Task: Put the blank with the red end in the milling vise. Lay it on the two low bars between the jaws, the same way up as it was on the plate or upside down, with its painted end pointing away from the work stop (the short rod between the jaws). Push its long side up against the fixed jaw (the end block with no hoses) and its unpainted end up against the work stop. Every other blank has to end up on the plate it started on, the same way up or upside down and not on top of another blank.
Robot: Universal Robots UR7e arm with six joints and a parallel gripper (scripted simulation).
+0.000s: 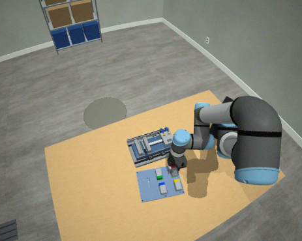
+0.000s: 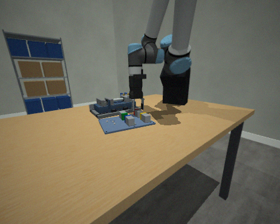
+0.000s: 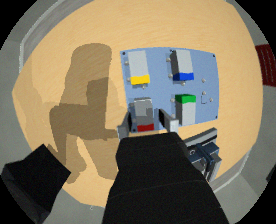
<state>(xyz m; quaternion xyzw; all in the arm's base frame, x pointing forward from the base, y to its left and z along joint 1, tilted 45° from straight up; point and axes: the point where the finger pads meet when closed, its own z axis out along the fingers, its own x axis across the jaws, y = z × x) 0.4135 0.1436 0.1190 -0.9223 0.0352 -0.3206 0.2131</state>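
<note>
Right now the red-ended blank is 40 mm below my hand. Also, from my hand: green-ended blank (90 mm ahead, 40 mm below, 10 mm to the left); yellow-ended blank (90 mm to the left, 40 mm below, 10 mm behind); plate (90 mm ahead, 60 mm below, 50 mm to the left).
</note>
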